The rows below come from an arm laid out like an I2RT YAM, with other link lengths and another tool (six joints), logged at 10 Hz.
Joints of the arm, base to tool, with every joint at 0 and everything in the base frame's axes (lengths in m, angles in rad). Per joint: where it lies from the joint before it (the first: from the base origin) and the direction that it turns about. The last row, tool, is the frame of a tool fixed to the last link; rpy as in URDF.
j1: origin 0 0 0.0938 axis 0 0 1
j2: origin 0.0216 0.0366 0.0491 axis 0 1 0
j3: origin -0.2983 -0.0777 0 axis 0 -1 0
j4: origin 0.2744 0.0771 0.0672 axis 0 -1 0
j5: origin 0.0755 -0.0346 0.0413 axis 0 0 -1
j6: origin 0.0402 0 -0.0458 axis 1 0 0
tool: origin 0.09 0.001 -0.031 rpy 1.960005 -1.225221 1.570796
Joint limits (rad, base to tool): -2.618..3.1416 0..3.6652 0..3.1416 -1.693..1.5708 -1.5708..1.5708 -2.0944..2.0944
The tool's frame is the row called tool.
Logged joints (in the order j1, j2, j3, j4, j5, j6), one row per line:
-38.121 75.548 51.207 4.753 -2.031 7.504
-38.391 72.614 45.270 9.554 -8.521 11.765
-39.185 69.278 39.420 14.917 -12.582 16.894
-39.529 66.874 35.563 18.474 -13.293 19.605
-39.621 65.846 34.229 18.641 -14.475 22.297
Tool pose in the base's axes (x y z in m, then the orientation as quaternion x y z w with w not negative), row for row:
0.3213 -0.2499 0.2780 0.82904 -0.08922 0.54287 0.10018
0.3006 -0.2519 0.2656 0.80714 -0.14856 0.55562 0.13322
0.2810 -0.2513 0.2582 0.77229 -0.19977 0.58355 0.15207
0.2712 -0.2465 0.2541 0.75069 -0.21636 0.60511 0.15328
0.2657 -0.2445 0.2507 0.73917 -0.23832 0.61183 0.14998
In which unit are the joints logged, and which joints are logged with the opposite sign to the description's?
The joints are logged in degrees. Opposite sign: j5.
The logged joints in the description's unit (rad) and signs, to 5 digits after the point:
-0.66534 1.31856 0.89373 0.08296 0.03545 0.13097
-0.67005 1.26735 0.79011 0.16675 0.14872 0.20534
-0.68391 1.20913 0.68801 0.26035 0.21960 0.29486
-0.68991 1.16717 0.62069 0.32243 0.23201 0.34217
-0.69152 1.14923 0.59741 0.32535 0.25264 0.38916

